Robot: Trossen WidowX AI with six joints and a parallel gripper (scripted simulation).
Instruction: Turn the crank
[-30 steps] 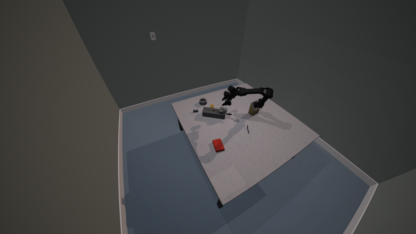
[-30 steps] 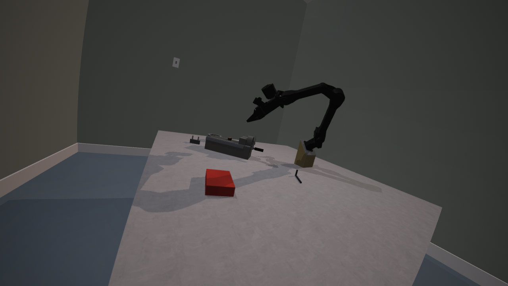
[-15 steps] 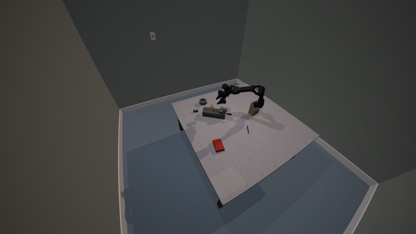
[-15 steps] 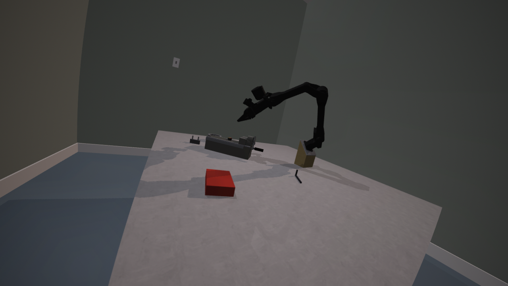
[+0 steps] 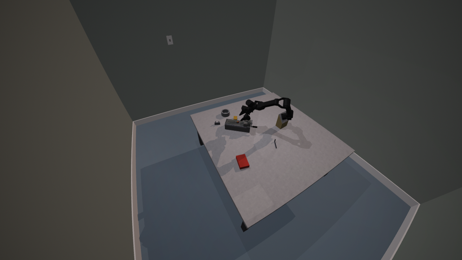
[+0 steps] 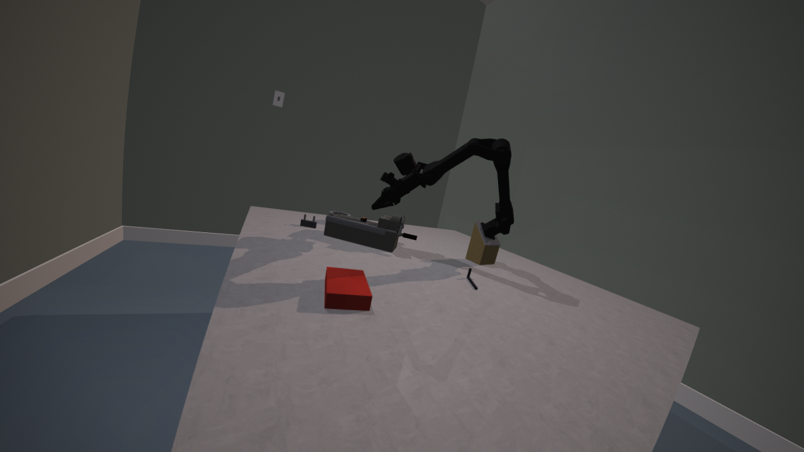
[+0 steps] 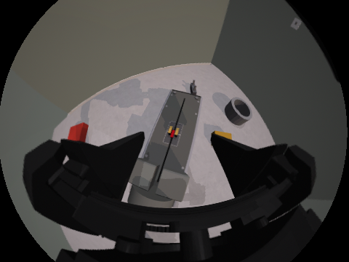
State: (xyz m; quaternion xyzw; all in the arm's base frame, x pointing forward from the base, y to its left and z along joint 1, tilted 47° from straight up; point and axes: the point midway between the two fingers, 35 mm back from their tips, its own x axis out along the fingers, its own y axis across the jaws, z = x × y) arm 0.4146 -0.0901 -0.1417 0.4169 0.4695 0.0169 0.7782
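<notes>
Now: gripper tip 20 mm short of the red pointer and 50 mm above it. Also, from my gripper tip: dark clip 190 mm ahead, 150 mm to the right, 110 mm below; then black crank handle 110 mm behind, 120 mm to the left, 70 mm below; then yellow block 30 mm behind, 140 mm to the right, 120 mm below.
</notes>
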